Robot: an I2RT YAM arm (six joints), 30 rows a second.
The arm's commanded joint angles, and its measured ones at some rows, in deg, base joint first. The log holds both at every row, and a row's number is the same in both.
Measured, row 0:
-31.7, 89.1, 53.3, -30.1, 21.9, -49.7
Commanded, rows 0 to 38:
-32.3, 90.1, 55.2, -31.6, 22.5, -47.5
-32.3, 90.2, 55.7, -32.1, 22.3, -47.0
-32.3, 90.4, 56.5, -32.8, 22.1, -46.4
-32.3, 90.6, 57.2, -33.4, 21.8, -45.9
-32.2, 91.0, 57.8, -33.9, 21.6, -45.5
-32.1, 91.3, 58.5, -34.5, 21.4, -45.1
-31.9, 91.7, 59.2, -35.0, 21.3, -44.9
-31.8, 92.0, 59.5, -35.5, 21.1, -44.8
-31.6, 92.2, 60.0, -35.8, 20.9, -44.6
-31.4, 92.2, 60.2, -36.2, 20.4, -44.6
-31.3, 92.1, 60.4, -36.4, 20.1, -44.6
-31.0, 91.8, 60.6, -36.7, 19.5, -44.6
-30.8, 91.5, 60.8, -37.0, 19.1, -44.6
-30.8, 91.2, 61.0, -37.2, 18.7, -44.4
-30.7, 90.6, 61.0, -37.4, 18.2, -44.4
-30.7, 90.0, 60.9, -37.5, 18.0, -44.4
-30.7, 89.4, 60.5, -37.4, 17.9, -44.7
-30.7, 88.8, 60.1, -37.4, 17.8, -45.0
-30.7, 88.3, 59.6, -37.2, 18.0, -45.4
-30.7, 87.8, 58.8, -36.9, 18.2, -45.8
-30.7, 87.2, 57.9, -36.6, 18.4, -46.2
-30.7, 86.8, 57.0, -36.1, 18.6, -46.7
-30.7, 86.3, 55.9, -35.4, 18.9, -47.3
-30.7, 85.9, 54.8, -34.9, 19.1, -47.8
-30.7, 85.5, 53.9, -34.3, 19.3, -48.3
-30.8, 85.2, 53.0, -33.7, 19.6, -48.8
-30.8, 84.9, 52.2, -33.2, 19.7, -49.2
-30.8, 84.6, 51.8, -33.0, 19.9, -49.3
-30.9, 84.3, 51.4, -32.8, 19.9, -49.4
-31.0, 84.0, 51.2, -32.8, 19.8, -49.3
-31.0, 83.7, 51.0, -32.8, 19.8, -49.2
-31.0, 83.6, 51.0, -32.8, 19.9, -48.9
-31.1, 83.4, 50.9, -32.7, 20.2, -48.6
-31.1, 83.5, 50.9, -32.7, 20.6, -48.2
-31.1, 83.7, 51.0, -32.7, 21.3, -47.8
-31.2, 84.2, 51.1, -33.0, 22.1, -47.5
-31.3, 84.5, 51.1, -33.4, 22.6, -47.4
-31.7, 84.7, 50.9, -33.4, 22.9, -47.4
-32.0, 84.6, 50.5, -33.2, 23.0, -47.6
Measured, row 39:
-31.1, 84.5, 51.7, -31.2, 21.3, -48.2
